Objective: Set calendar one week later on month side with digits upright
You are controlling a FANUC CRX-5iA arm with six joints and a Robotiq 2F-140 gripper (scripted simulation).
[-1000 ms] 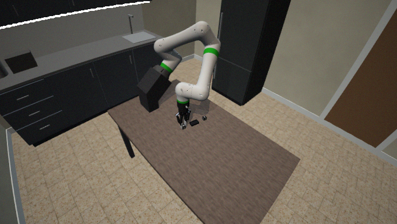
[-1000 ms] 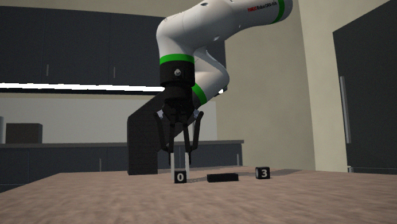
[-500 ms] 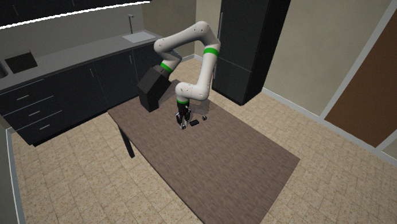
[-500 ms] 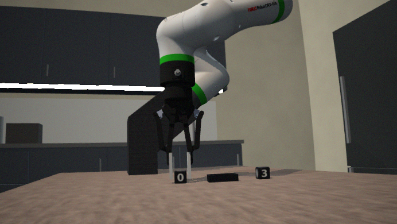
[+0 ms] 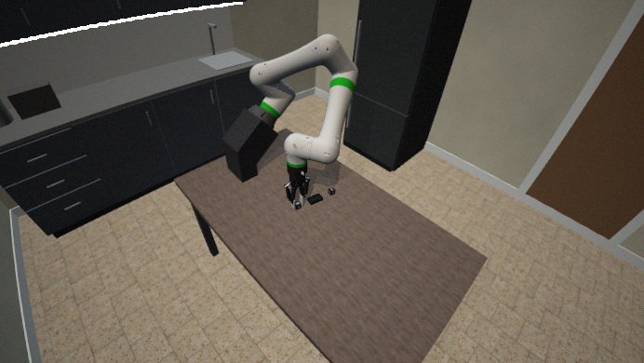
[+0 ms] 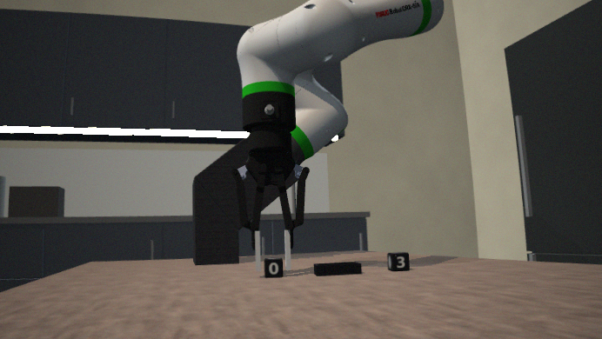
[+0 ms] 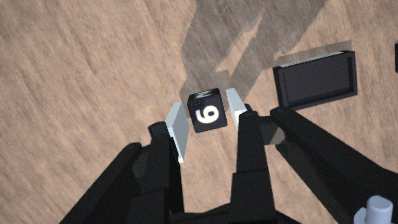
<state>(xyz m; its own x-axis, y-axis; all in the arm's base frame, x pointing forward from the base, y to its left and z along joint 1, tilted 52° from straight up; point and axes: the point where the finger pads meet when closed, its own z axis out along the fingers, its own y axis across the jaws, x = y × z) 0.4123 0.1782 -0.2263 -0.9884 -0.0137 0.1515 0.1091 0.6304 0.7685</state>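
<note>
Right now my hand is 210 mm to the right of the cube, 30 mm above it and 20 mm short of it. From my hand the other things lie so: black tray 110 mm to the left, 30 mm below, 10 mm ahead.
</note>
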